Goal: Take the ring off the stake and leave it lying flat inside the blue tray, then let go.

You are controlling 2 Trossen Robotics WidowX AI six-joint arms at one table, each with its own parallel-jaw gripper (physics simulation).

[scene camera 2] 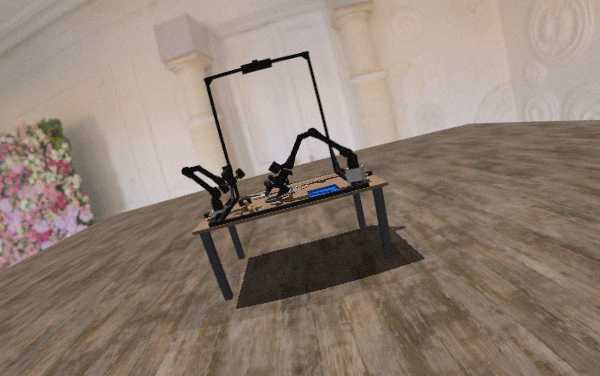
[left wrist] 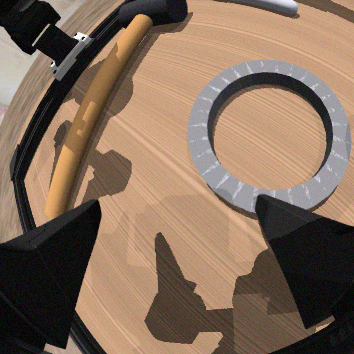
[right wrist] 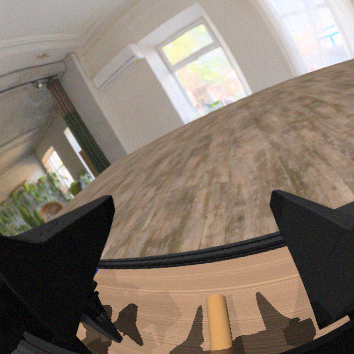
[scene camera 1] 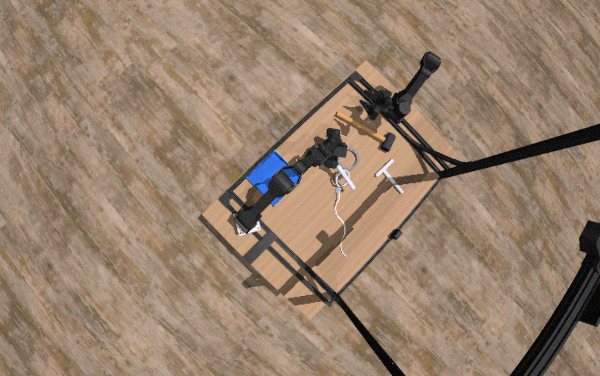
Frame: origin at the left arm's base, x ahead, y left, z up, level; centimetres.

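Seen in the pictures: left gripper, fingertip midpoint: (scene camera 2: 271, 197) (left wrist: 180, 205); right gripper, fingertip midpoint: (scene camera 2: 233, 182) (right wrist: 194, 201) (scene camera 1: 361, 95); left arm's base at its link origin: (scene camera 2: 354, 167) (scene camera 1: 246, 222); right arm's base at its link origin: (scene camera 2: 218, 209) (left wrist: 65, 51) (scene camera 1: 394, 106).
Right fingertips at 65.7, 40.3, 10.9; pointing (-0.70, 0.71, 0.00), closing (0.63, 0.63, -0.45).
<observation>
Pixels of each thing's middle, then the offset from my right fingertips to it, as dx, dy, dz. "spot": a spot on its surface instead.
- thick grey ring at the middle of its body: (left wrist: 270, 126) (scene camera 1: 347, 158) -10.0, -24.0, -20.3
- smaller pale ring at a spot on its surface: (scene camera 1: 336, 180) spot: -20.0, -33.3, -16.0
- white bar at the middle of its body: (scene camera 1: 346, 177) -16.3, -33.4, -11.3
- blue tray at the middle of its body: (scene camera 1: 274, 177) (scene camera 2: 323, 191) -48.1, -23.3, -19.9
- mallet at the middle of its body: (left wrist: 101, 85) (scene camera 1: 365, 128) (scene camera 2: 247, 205) +3.7, -11.6, -19.1
- white T-shaped piece at the middle of its body: (scene camera 1: 394, 179) +10.9, -40.7, -20.1
- white cord at a spot on its surface: (scene camera 1: 335, 206) spot: -23.3, -45.1, -20.1
A thick grey ring (scene camera 1: 357, 159) (left wrist: 198, 135) with white streaks lies flat on the table. A smaller pale ring (scene camera 1: 336, 180) lies beside it, with a white bar (scene camera 1: 346, 177) over it; I cannot tell whether that bar is the stake or passes through the ring. My left gripper (scene camera 1: 339, 151) (left wrist: 180, 205) is open and empty, low over the table; its right-hand finger overlaps the grey ring's near edge in the left wrist view. My right gripper (scene camera 1: 371, 108) (right wrist: 193, 201) is open and empty. The blue tray (scene camera 1: 265, 170) (scene camera 2: 324, 191) lies partly under the left arm.
A mallet (scene camera 1: 361, 126) (left wrist: 95, 105) (right wrist: 218, 320) with a wooden handle lies between the right gripper and the grey ring. A white T-shaped piece (scene camera 1: 392, 177) lies right of the rings. A white cord (scene camera 1: 337, 206) trails from the small ring. A black frame (scene camera 2: 216, 117) stands over the table.
</observation>
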